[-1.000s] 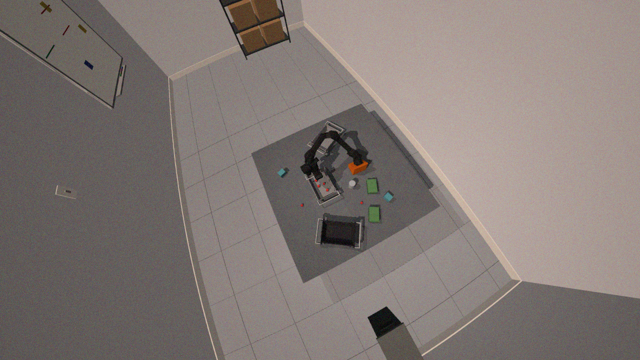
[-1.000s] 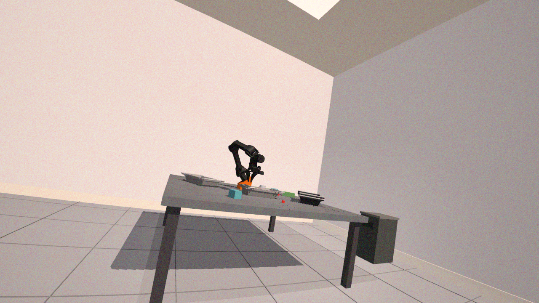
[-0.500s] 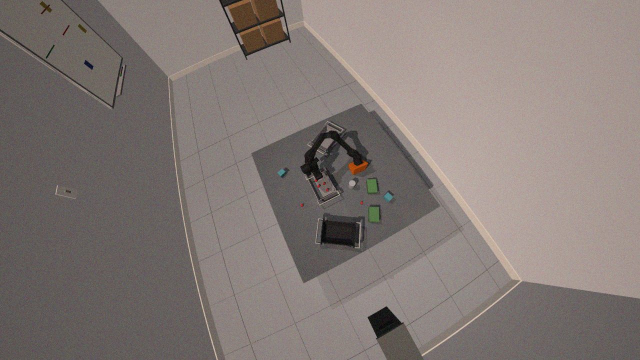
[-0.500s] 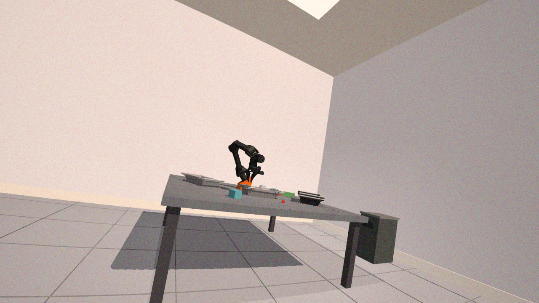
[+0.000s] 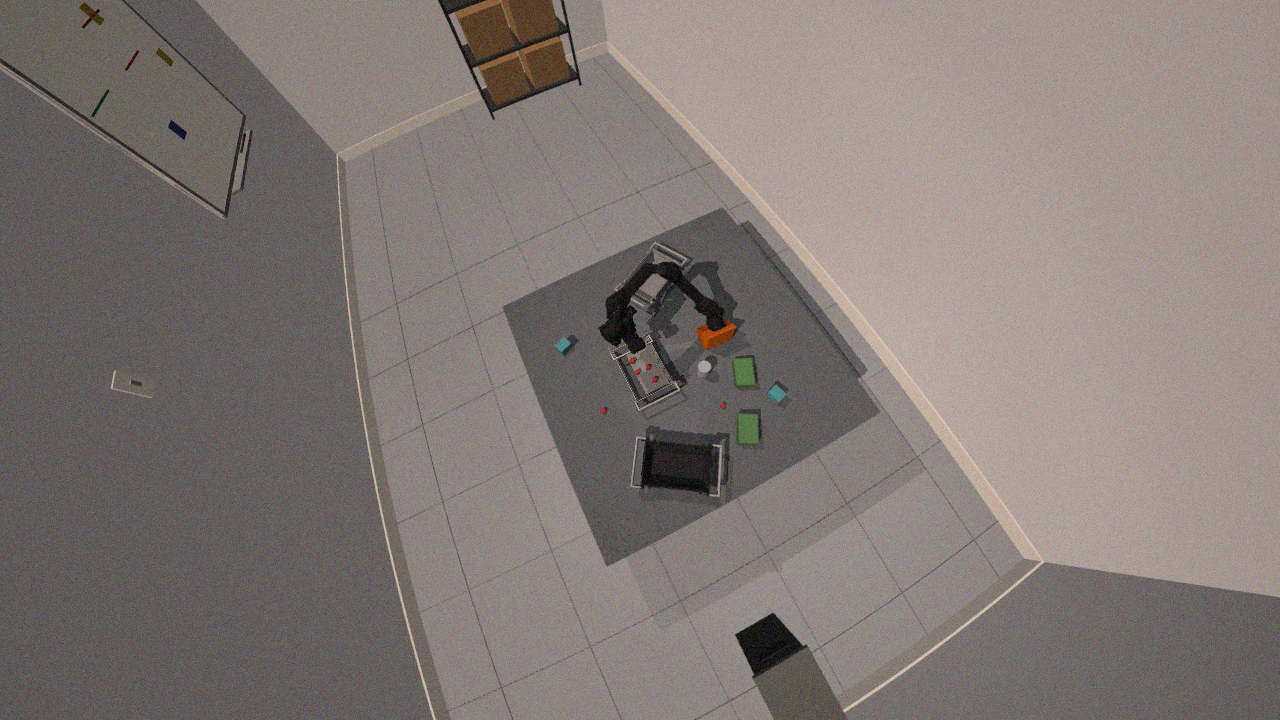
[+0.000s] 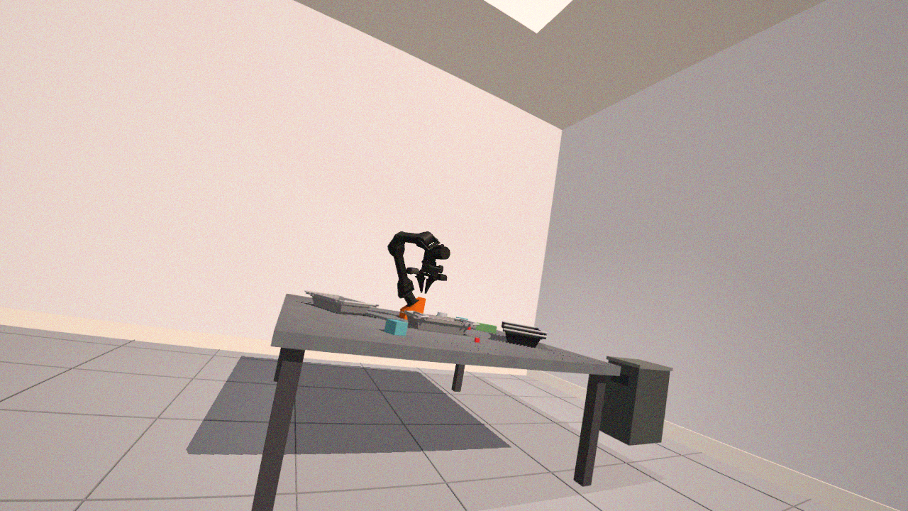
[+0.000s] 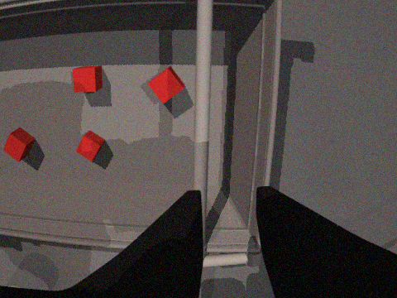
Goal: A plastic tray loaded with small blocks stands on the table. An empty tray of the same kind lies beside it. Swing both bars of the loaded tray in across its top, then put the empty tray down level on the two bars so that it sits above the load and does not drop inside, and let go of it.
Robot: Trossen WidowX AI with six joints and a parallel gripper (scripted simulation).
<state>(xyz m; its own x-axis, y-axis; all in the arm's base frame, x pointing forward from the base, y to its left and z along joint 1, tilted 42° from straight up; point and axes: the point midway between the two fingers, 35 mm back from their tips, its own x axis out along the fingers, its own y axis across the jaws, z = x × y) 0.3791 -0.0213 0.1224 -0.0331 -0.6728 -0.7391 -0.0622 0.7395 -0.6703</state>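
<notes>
Now: the grey tray 26 cm behind my gripper tip, 31 cm to the right of it and 11 cm below it.
</notes>
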